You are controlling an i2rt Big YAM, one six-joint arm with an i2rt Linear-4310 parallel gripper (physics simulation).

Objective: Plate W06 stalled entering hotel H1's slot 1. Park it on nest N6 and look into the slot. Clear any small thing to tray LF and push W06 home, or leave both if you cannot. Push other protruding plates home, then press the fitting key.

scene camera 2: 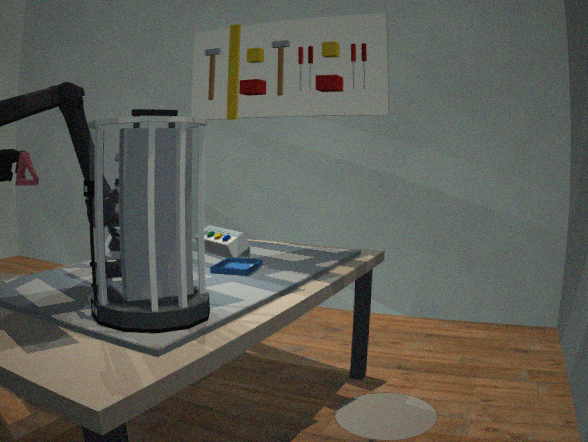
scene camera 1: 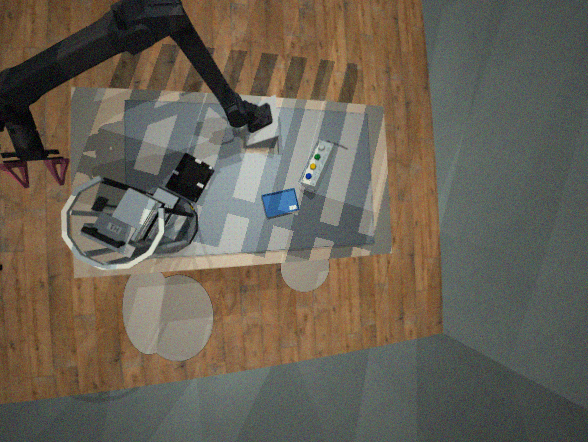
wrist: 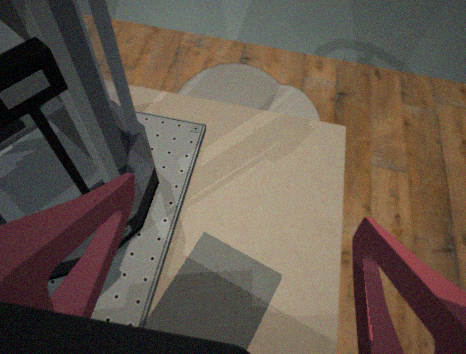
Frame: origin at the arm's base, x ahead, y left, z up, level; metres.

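Seen in the pictures: gripper, fingertip midpoint: [scene camera 2: 19, 184] [scene camera 1: 44, 186] [wrist: 247, 206]; arm's base, origin of the base link: [scene camera 1: 260, 119].
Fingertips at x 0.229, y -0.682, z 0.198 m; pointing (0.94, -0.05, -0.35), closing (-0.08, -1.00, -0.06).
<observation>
Pixels of each thing's top centre, then the offset from my fingertips to it. Level surfaces: height alone.
- Hotel H1, middle of its top: [scene camera 2: 146, 111] [scene camera 1: 108, 221] dz +0.132, dx +0.144, dy +0.224 m
- grey plate-like piece, middle of its top: [scene camera 1: 159, 207] dz -0.107, dx +0.095, dy +0.264 m
- black square nest, middle of its top: [scene camera 2: 119, 259] [scene camera 1: 188, 175] dz -0.199, dx -0.025, dy +0.357 m
- blue tray, middle of its top: [scene camera 2: 237, 263] [scene camera 1: 281, 202] dz -0.257, dx +0.134, dy +0.721 m
- white key box, middle of its top: [scene camera 2: 220, 228] [scene camera 1: 321, 162] dz -0.191, dx -0.008, dy +0.918 m
- perforated board, its level: dz -0.274 m
- wooden table, its level: dz -0.287 m
My gripper [scene camera 1: 44, 185] [wrist: 247, 206] is open and empty, its red fingers wide apart, high beyond the table's left end and left of the hotel. One finger shows at the left edge in scene camera 2. Hotel H1 [scene camera 1: 115, 229] [scene camera 2: 137, 215] stands inside a round cage with pale bars; cage bars and a black handle show at the left in the wrist view. A grey plate-like piece [scene camera 1: 165, 197] sticks out at its right side; its label is unreadable. A black square nest [scene camera 1: 190, 177] lies beside it. A blue tray [scene camera 1: 280, 200] [scene camera 2: 235, 266] lies farther right. Slot 1's inside is hidden.
A white key box [scene camera 1: 316, 162] [scene camera 2: 226, 243] with green, yellow and blue keys stands beyond the tray. The arm's base is at the table's back edge. A perforated board [wrist: 170, 165] lies on the wooden table [wrist: 260, 200]. Cage bars [scene camera 2: 152, 215] rise around the hotel.
</observation>
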